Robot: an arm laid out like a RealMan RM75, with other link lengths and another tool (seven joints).
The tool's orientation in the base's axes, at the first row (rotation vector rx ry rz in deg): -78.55 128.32 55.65
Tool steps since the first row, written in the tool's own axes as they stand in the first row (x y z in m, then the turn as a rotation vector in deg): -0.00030 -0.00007 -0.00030 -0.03 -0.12 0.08; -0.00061 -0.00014 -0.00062 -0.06 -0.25 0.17; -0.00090 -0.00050 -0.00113 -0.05 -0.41 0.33; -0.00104 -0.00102 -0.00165 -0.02 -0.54 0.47; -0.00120 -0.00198 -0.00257 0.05 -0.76 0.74; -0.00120 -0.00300 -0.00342 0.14 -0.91 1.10; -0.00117 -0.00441 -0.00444 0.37 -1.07 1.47; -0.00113 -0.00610 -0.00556 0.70 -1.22 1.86; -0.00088 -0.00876 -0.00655 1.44 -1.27 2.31; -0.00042 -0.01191 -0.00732 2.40 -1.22 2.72; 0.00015 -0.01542 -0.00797 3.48 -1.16 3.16
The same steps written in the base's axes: 0.00022 -0.00004 0.00037 0.11 0.04 -0.08; 0.00045 -0.00008 0.00075 0.24 0.08 -0.18; 0.00094 -0.00036 0.00115 0.36 0.14 -0.36; 0.00149 -0.00080 0.00141 0.45 0.18 -0.52; 0.00247 -0.00163 0.00180 0.60 0.26 -0.84; 0.00341 -0.00253 0.00202 0.66 0.41 -1.20; 0.00470 -0.00369 0.00219 0.67 0.47 -1.66; 0.00623 -0.00501 0.00233 0.62 0.49 -2.19; 0.00851 -0.00667 0.00188 0.28 0.31 -2.97; 0.01110 -0.00846 0.00097 -0.24 0.00 -3.82; 0.01394 -0.01034 -0.00022 -0.84 -0.37 -4.75
